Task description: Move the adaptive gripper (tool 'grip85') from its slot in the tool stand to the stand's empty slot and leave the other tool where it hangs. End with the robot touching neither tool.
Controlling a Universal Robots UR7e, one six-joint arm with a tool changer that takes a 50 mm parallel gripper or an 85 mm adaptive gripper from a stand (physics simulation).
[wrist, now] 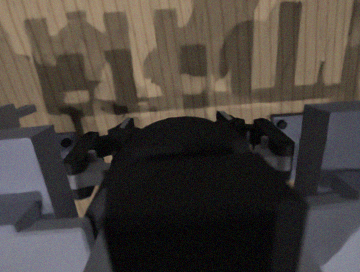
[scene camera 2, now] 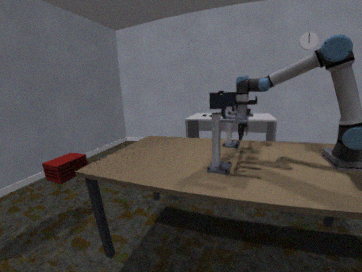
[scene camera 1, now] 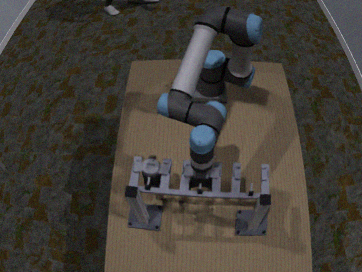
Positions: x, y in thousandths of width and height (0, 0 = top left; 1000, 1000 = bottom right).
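In the wrist view there's an adaptive gripper (wrist: 504, 506), along with a tool stand (wrist: 118, 700). Scene camera 1 has the stand as well, and there it's the tool stand at (scene camera 1: 700, 818).
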